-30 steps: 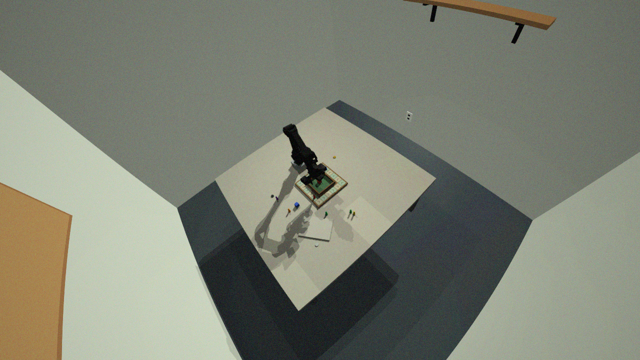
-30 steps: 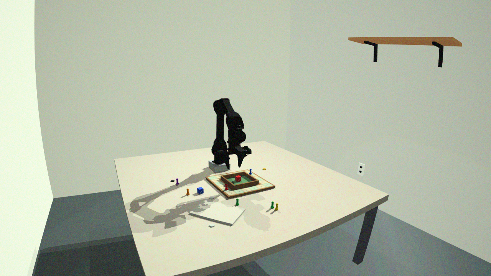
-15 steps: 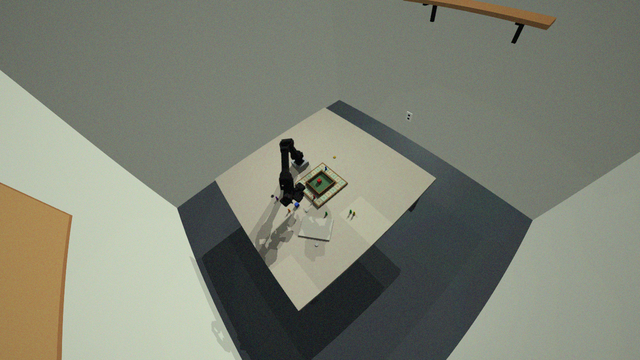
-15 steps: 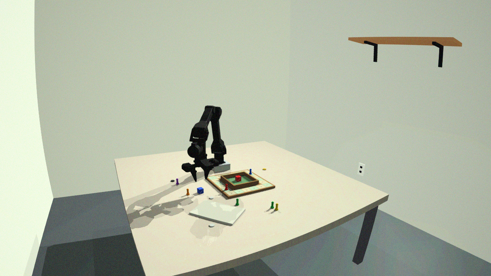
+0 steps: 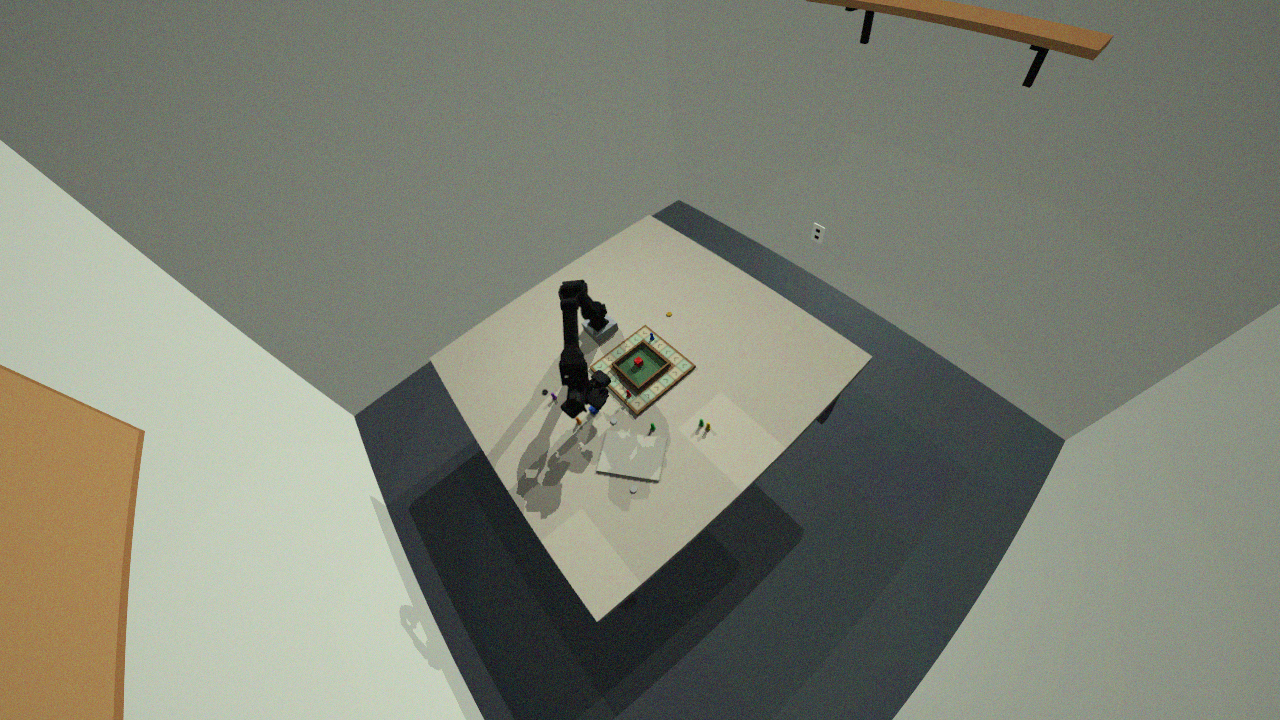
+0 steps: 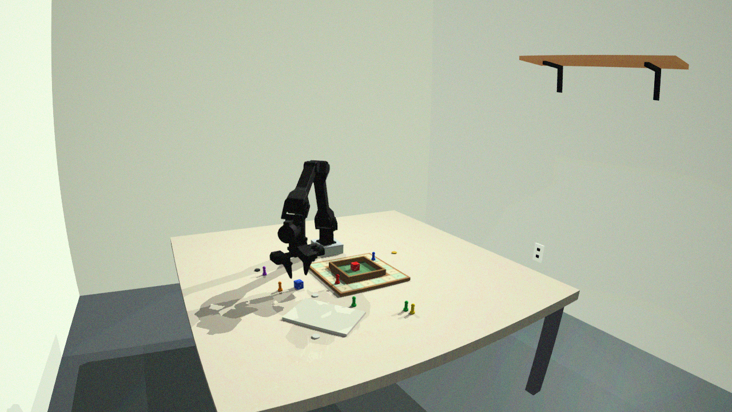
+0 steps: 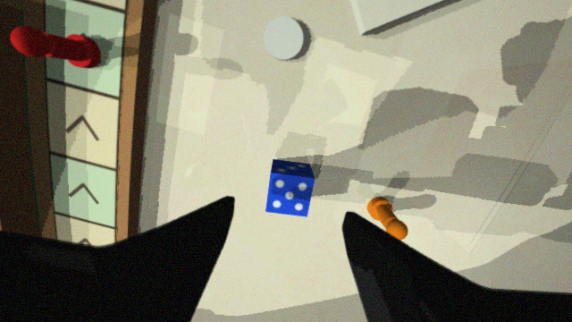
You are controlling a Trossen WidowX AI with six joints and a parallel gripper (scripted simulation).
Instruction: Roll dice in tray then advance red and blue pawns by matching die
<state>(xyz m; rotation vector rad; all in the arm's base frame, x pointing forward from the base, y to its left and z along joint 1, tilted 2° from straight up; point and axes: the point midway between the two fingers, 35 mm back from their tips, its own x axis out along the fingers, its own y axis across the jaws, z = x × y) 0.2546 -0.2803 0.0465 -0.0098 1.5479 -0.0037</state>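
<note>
My gripper tip is 6 cm short of the red pawn, 12 cm to the right of it and 1 cm above it. Also, from my gripper tip: white card 22 cm ahead, 4 cm to the right, 4 cm below; green tray 1 cm ahead, 24 cm to the left, 4 cm below; blue pawn 4 cm behind, 37 cm to the left, 1 cm below.
</note>
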